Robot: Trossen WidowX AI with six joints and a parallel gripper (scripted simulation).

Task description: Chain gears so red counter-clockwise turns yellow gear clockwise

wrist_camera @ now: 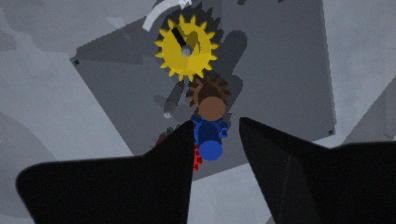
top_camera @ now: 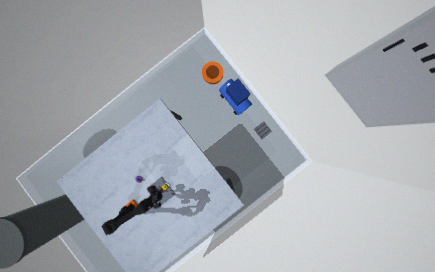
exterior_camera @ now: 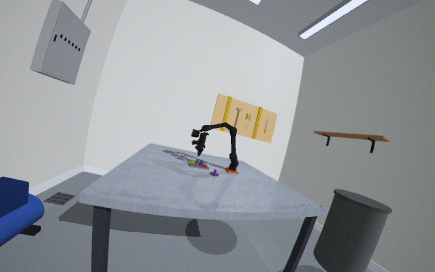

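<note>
The brown gear lies 5 cm below my gripper tip. From my gripper tip the other things lie so: blue gear 3 cm behind, 2 cm to the left, 5 cm below; red gear 4 cm behind, 6 cm to the left, 6 cm below; yellow gear 4 cm ahead, 6 cm below.
</note>
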